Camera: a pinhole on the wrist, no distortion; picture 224 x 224 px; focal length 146.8 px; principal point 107.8 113.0 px. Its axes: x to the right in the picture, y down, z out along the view. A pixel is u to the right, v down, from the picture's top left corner.
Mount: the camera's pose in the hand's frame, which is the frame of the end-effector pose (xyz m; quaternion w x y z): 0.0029 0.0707 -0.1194 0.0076 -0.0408 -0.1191 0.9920
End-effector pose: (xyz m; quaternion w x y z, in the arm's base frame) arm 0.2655 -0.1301 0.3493 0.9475 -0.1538 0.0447 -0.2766
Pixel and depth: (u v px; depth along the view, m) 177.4 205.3 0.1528
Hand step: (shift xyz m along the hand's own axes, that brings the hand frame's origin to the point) -0.0825 -0.0569 0.0001
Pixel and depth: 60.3 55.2 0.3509
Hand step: 0.0877 0.1194 0.2621
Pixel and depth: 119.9 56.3 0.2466
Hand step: -0.0373 0.1056 0.1403
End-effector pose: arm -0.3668 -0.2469 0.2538 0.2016 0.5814 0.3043 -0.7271
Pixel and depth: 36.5 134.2 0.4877
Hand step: 0.1982 -0.1185 0.3549
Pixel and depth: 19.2 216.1 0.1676
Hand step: 0.0892 -0.0857 0.0230
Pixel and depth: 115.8 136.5 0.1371
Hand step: -0.0160 0.0173 0.0076
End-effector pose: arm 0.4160 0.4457 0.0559 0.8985 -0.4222 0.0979 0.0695
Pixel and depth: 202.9 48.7 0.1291
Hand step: -0.0908 0.0973 0.0124
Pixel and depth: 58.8 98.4 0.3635
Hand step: 0.0939 0.0171 0.2507
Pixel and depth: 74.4 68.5 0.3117
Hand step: 0.0483 0.0873 0.2104
